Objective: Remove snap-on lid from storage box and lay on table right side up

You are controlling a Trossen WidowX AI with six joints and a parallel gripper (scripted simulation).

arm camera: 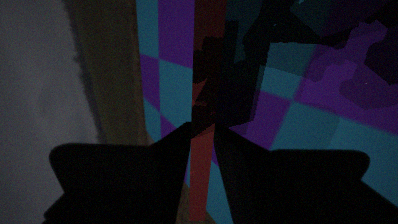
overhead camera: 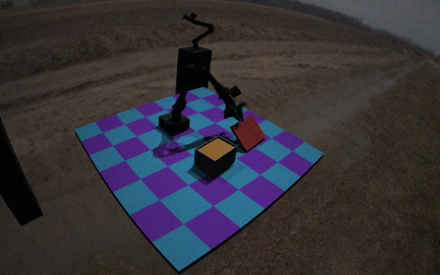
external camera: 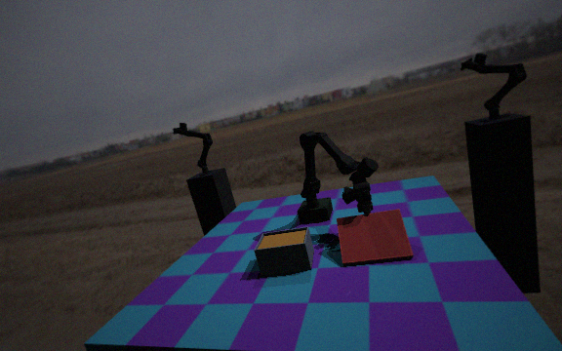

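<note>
My gripper tip is 7 cm short of the red lid and 5 cm above it. From my gripper tip the other things lie so: storage box (33 cm to the right, 8 cm ahead, 6 cm below).
</note>
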